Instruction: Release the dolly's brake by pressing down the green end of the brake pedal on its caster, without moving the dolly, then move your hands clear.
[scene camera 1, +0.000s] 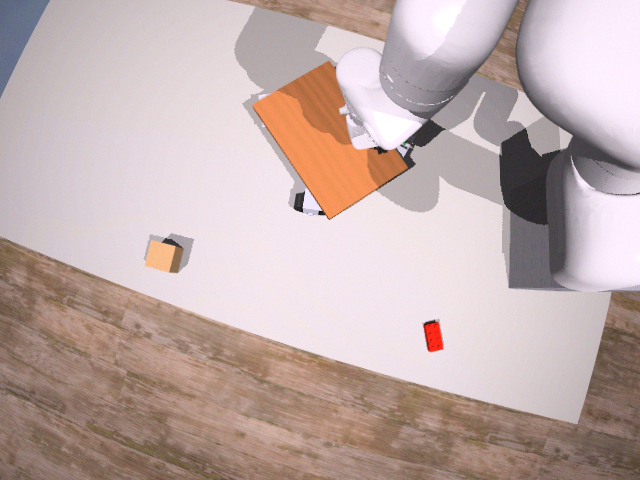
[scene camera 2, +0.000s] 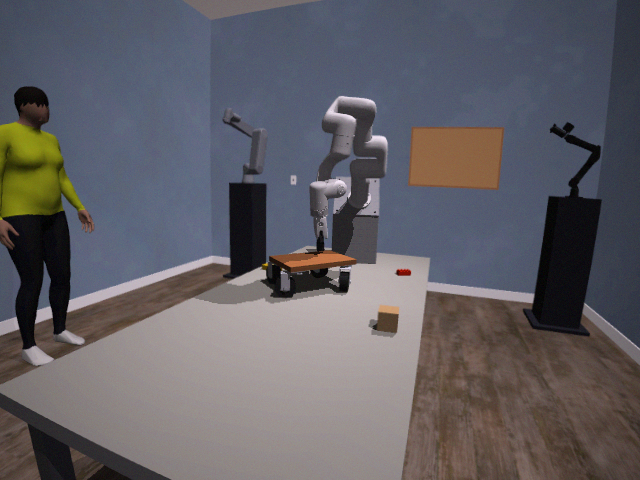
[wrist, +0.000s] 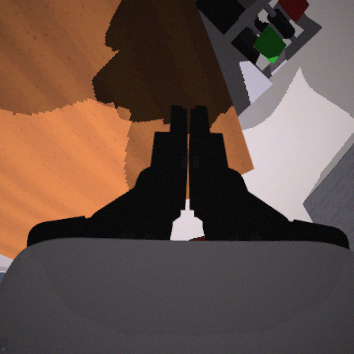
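The dolly (scene camera 1: 320, 160) (scene camera 2: 310, 260) (wrist: 65, 165) has an orange wooden deck and stands upright on casters. The brake pedal's green end (scene camera 1: 403, 144) (wrist: 269, 44) shows beside the deck edge, at the upper right in the wrist view; in scene camera 1 it is mostly hidden by the arm. The pedal's dark red end (wrist: 295, 7) is farther out, at the top edge of the wrist view. My gripper (scene camera 2: 320, 250) (wrist: 187, 130) is shut and empty, pointing down over the deck near the brake caster. It is apart from the green end; its exact height above the deck is unclear.
A tan box (scene camera 1: 163, 255) (scene camera 2: 388, 318) and a red brick (scene camera 1: 433, 336) (scene camera 2: 403, 272) lie on the table (scene camera 1: 258, 294) (scene camera 2: 258, 372). A yellow object (scene camera 2: 264, 266) shows behind the dolly. A person (scene camera 2: 33, 170) stands left of the table.
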